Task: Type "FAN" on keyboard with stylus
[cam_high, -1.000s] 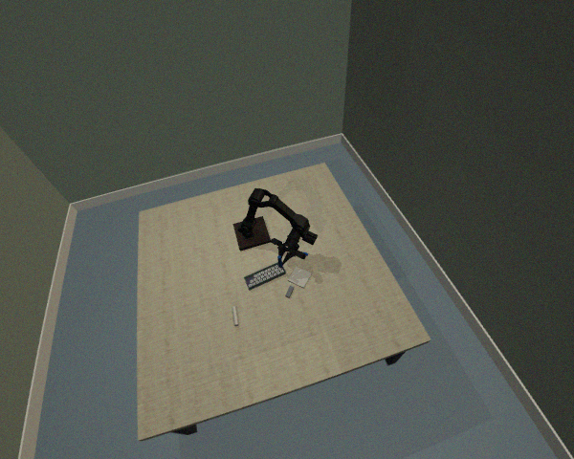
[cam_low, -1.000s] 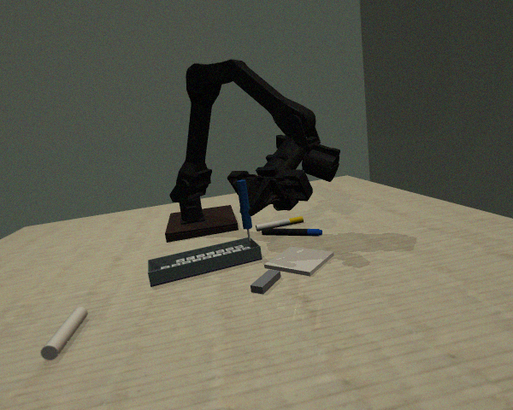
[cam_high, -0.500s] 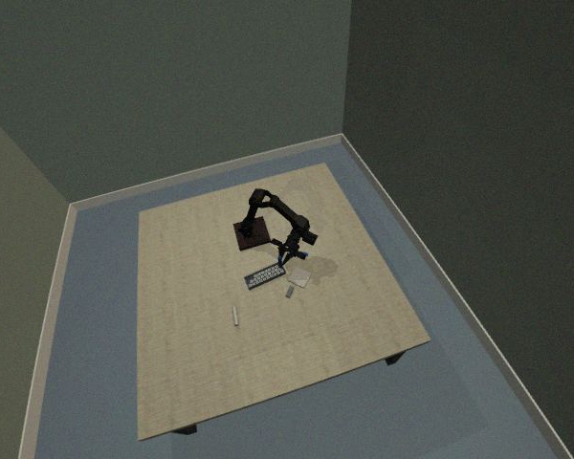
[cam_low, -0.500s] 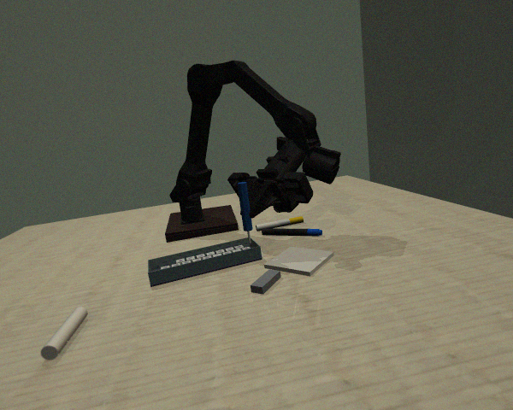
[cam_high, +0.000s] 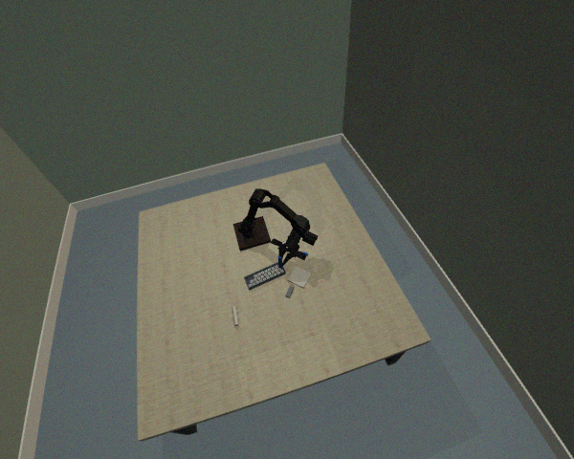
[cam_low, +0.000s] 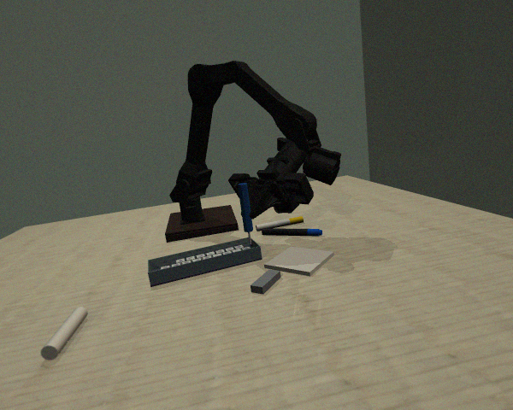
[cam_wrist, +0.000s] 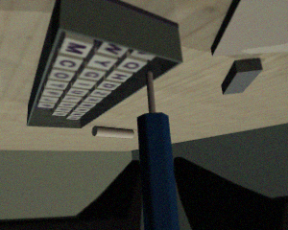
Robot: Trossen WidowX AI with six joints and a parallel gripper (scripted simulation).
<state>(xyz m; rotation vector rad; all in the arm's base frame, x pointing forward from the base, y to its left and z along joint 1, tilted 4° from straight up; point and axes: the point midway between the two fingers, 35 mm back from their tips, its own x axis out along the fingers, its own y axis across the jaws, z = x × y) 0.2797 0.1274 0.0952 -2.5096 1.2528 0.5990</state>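
Right now the white pad is 60 mm ahead of my gripper tip, 80 mm to the left of it and 80 mm below it. Also, from my gripper tip: grey block: 120 mm ahead, 80 mm below; blue stylus: 10 mm below; stylus tip: 50 mm below.
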